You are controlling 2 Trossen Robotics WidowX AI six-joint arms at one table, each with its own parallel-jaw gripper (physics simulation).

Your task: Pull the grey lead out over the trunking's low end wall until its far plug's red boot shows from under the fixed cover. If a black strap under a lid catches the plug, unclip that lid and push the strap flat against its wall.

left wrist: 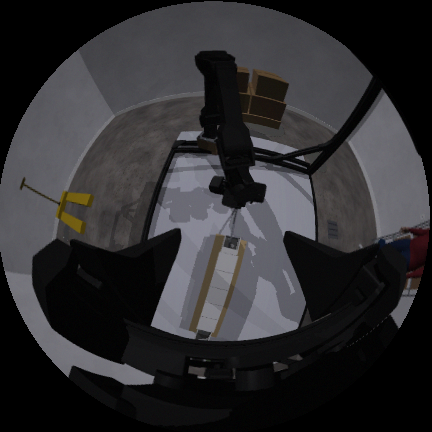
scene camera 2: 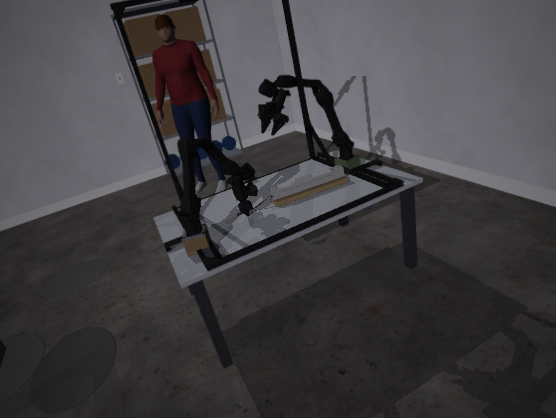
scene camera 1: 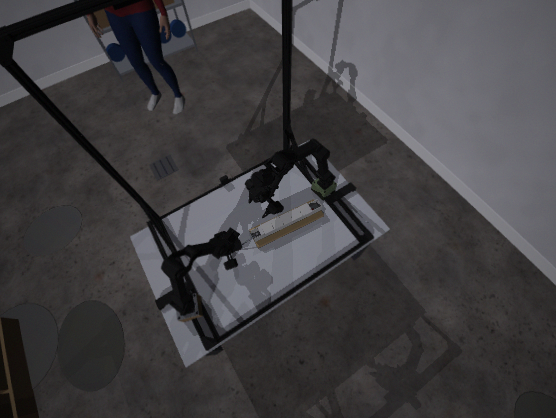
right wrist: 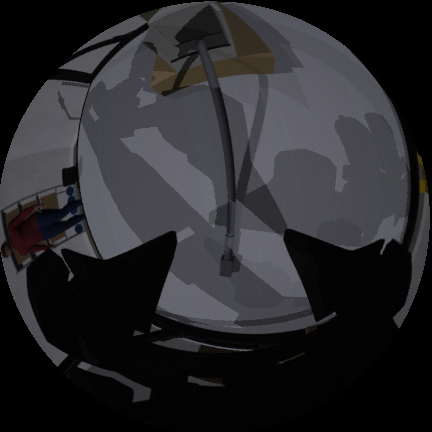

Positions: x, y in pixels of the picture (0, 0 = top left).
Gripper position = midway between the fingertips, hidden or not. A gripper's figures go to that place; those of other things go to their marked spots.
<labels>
My left gripper (left wrist: 234, 235): 10 cm from the lens. My right gripper (left wrist: 238, 200) is 49 cm from the lens. A tan trunking (left wrist: 237, 245) is 40 cm from the lens.
</labels>
